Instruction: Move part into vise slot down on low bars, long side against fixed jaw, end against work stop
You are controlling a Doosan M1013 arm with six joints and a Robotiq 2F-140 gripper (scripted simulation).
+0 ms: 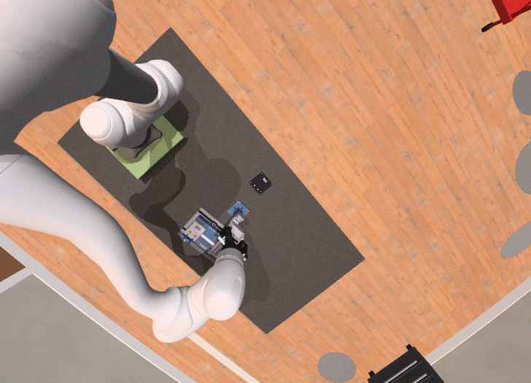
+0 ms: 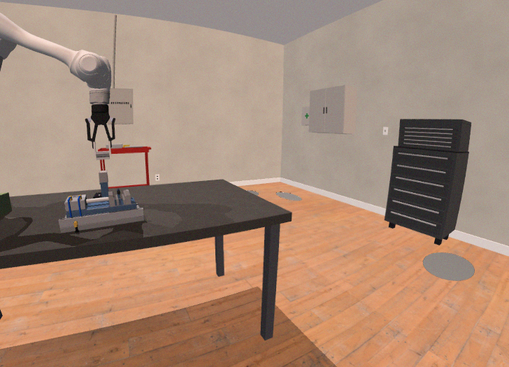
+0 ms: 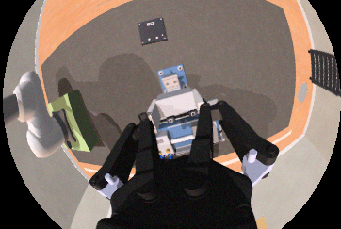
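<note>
Now: hand 30 mm above the part and 10 mm to the left of it. From my hand the other things lie so: black infeed plate (260 mm below, 190 mm to the left, 50 mm behind).
</note>
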